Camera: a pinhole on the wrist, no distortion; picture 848 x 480 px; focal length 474.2 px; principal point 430.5 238.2 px. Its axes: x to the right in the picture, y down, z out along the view. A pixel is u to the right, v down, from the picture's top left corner.
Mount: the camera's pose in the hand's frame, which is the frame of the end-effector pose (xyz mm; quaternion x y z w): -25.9 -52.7 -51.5 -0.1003 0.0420 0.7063 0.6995
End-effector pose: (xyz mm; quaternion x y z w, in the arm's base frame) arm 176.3 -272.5 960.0 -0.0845 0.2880 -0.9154 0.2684
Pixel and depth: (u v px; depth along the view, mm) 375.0 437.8 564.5
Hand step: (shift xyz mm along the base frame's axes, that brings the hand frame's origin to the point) 409.1 -64.6 409.8
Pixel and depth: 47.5 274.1 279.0
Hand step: 43.9 60.8 341.6
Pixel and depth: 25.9 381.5 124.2
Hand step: 30.4 88.6 147.9
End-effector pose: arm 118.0 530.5 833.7 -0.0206 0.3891 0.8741 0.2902
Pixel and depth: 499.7 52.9 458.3
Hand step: -76.0 274.2 318.4
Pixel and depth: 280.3 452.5 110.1
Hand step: 115.9 34.0 19.2
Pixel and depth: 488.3 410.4 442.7
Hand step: 208.1 92.2 364.1
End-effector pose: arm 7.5 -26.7 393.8 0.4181 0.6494 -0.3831 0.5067
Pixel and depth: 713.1 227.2 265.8
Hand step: 210.4 -113.8 -4.5
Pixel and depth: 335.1 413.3 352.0
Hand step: 74.8 -320.4 127.4
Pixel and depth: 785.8 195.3 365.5
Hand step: 358.0 -133.7 -47.1
